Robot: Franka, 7 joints.
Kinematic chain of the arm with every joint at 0, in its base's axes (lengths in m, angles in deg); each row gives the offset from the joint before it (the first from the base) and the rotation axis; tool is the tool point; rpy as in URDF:
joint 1: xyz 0 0 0.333 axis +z
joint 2: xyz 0 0 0 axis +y
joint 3: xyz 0 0 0.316 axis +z
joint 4: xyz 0.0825 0 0 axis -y
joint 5: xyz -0.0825 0 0.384 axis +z
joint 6: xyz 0 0 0 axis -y
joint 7: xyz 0.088 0 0 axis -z
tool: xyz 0 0 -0.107 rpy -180 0 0
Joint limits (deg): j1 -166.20..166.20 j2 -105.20..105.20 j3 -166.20..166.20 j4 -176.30..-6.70 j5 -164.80..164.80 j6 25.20..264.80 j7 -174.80..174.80
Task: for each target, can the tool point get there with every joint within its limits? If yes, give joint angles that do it. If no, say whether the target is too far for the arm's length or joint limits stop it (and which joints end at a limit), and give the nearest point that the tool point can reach.
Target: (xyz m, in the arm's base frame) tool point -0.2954 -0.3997 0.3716
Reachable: yes | joints 132.87 29.77 98.92 -139.45 -48.09 152.91 -65.19
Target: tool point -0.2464 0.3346 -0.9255
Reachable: no: too far | nearest point -0.2057 0.2794 -0.3569 | short by 0.573 m
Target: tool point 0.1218 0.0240 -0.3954
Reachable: no: joint limits stop it (at a limit: joint 2) | nearest point 0.1368 0.0270 -0.3409 | short by 0.057 m
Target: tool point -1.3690 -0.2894 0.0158
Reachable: no: too far | nearest point -0.8186 -0.1730 0.1433 | short by 0.577 m
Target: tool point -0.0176 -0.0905 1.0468
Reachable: yes | joints 136.04 -36.54 31.89 -55.19 -86.16 56.39 25.04
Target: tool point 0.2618 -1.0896 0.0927
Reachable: no: too far | nearest point 0.1960 -0.8156 0.1531 | short by 0.288 m
